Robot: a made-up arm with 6 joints. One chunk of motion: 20 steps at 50 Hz.
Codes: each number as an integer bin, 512 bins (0 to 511) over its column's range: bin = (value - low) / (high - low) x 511, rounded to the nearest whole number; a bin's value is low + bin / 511 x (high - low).
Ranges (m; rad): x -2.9..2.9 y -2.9..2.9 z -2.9..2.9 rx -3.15..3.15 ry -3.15..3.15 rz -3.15..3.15
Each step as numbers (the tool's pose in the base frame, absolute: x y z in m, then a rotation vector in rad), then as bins.
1 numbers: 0.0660 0.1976 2.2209 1.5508 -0.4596 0.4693
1 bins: 261 273 451 381 218 294
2 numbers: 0.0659 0.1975 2.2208 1.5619 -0.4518 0.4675
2 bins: 261 273 451 382 219 293
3 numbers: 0.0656 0.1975 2.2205 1.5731 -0.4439 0.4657
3 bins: 261 273 451 383 219 293
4 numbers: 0.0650 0.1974 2.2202 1.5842 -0.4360 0.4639
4 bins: 261 273 451 384 220 293
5 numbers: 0.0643 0.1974 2.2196 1.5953 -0.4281 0.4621
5 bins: 261 273 451 385 221 293
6 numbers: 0.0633 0.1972 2.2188 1.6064 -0.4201 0.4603
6 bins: 261 273 451 386 221 293
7 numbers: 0.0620 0.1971 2.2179 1.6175 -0.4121 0.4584
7 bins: 261 273 451 387 222 293
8 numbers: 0.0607 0.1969 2.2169 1.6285 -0.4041 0.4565
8 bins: 261 273 451 388 223 293
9 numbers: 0.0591 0.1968 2.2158 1.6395 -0.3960 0.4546
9 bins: 261 273 451 388 223 292
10 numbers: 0.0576 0.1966 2.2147 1.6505 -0.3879 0.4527
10 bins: 261 273 451 389 224 292
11 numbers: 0.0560 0.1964 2.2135 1.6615 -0.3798 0.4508
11 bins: 260 273 451 390 225 292
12 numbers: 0.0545 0.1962 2.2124 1.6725 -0.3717 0.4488
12 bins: 260 273 450 391 225 292
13 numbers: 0.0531 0.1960 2.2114 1.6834 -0.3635 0.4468
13 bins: 260 273 450 392 226 292
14 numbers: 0.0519 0.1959 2.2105 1.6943 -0.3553 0.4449
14 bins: 260 273 450 393 227 292
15 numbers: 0.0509 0.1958 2.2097 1.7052 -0.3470 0.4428
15 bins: 260 273 450 394 227 291
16 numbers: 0.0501 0.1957 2.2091 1.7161 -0.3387 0.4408
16 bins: 260 273 450 395 228 291
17 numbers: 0.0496 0.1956 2.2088 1.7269 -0.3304 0.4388
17 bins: 260 273 450 396 229 291
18 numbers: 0.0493 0.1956 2.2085 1.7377 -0.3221 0.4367
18 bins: 260 273 450 396 229 291
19 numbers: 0.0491 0.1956 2.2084 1.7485 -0.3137 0.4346
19 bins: 260 273 450 397 230 291
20 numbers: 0.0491 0.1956 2.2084 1.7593 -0.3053 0.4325
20 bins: 260 273 450 398 231 291
